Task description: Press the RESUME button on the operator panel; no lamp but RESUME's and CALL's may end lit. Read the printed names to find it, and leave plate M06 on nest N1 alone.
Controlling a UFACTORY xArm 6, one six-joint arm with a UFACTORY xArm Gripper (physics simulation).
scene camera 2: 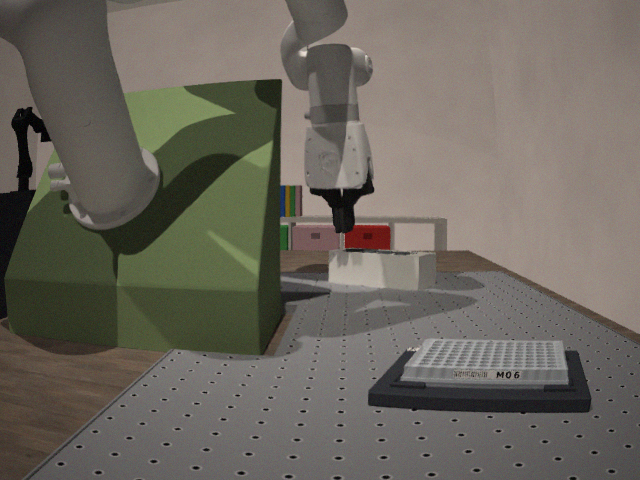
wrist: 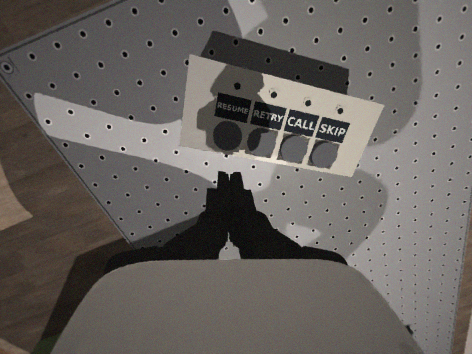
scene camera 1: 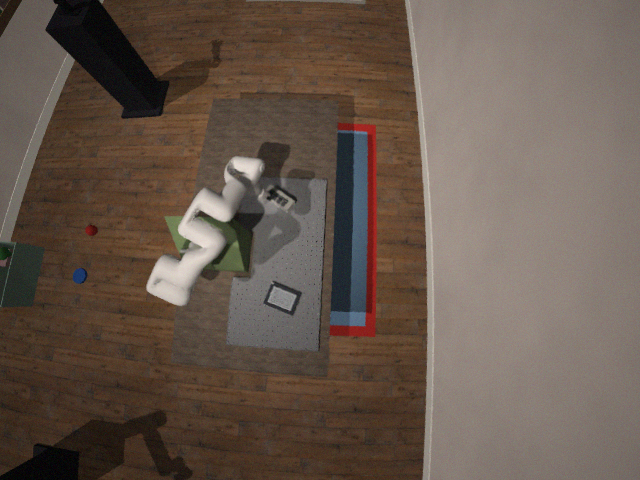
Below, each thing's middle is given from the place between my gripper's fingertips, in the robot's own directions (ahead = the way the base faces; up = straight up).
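Operator panel [scene camera 2: 416,271]: 20 mm to the left of my hand, 60 mm ahead of it, 60 mm below it. Plate M06 [scene camera 2: 453,363]: 510 mm to the right of my hand, 100 mm ahead of it, 70 mm below it. Dark nest [scene camera 2: 381,394]: 510 mm to the right of my hand, 100 mm ahead of it, 80 mm below it. Going by their middles, the operator panel is the nearest to my hand of the things named here.
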